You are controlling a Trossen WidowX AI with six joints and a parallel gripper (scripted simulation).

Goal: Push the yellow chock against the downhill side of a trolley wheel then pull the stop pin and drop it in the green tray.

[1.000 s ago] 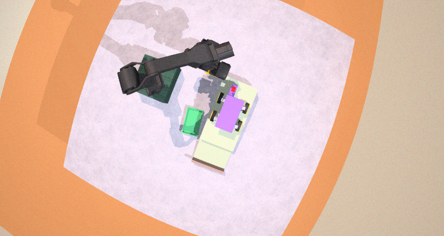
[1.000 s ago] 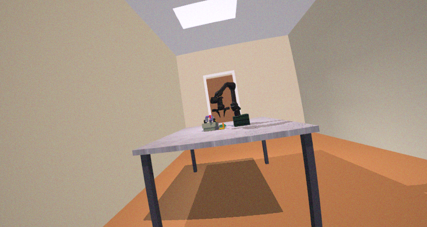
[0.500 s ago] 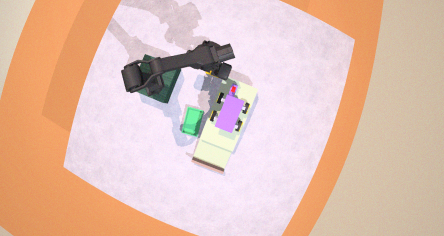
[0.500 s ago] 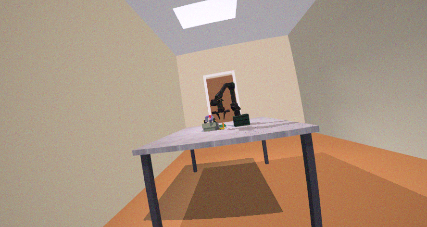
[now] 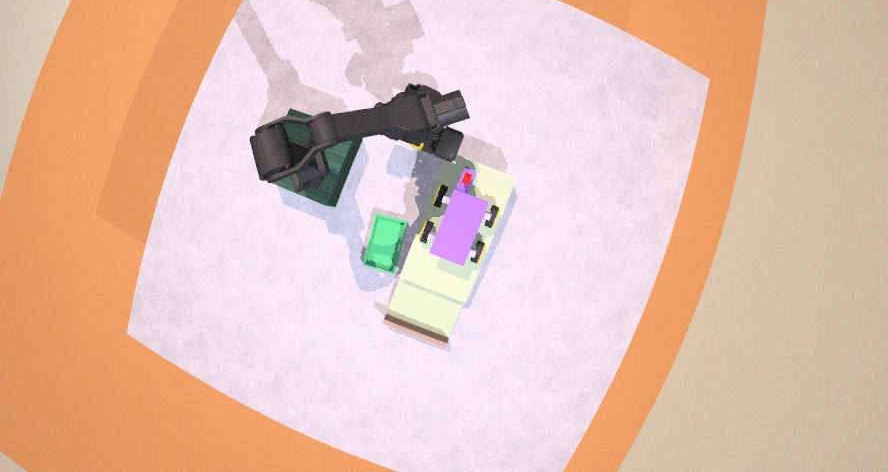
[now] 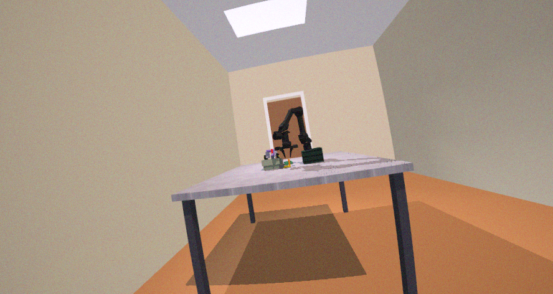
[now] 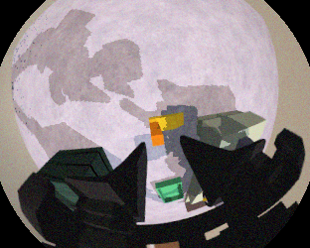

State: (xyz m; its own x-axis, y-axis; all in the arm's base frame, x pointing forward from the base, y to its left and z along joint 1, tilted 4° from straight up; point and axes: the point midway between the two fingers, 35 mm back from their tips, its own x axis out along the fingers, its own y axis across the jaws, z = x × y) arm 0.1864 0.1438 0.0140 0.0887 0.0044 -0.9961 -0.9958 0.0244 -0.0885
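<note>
Right now my gripper tip is 20 mm short of the yellow chock and 60 mm above it. From my gripper tip the other things lie so: red-headed stop pin: 130 mm ahead, 50 mm to the right, 50 mm above; purple-topped trolley: 150 mm ahead, 140 mm to the right, 30 mm above; ramp: 150 mm ahead, 150 mm to the right, 30 mm below.
</note>
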